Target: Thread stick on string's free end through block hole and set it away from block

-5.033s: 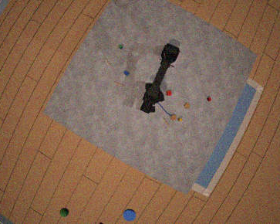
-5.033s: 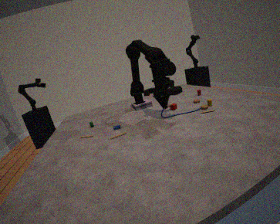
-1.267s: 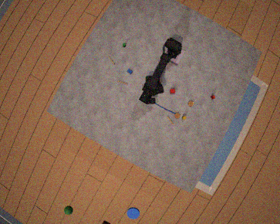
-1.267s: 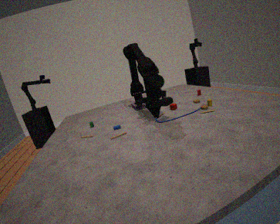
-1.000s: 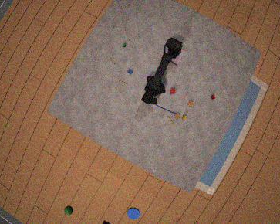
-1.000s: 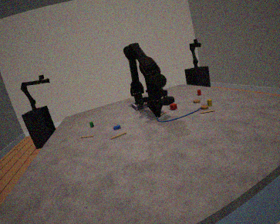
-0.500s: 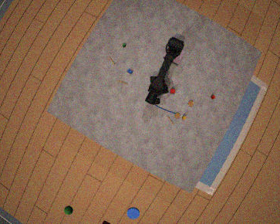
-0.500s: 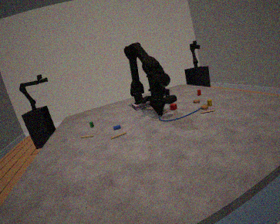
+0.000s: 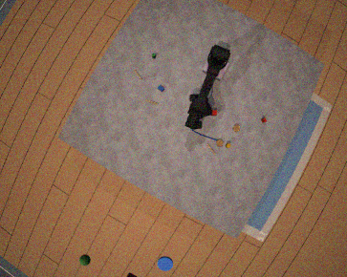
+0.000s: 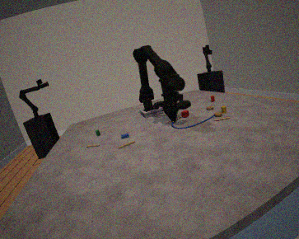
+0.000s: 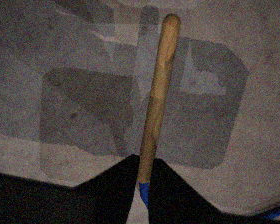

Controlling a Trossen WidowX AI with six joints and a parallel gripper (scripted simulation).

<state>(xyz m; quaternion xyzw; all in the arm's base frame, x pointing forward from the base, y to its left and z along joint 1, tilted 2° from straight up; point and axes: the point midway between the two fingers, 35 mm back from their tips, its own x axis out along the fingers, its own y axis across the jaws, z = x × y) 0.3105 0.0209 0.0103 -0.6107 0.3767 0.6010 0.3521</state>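
Now: gripper tip 6 cm past the red wooden block and 10 cm to the right of it. The rest, counted from my gripper tip: round button: 8 cm ahead, 21 cm to the left, 1 cm below; thin stick: 1 cm behind, 1 cm to the left; blue piece: 5 cm behind, 24 cm to the right, 1 cm below.
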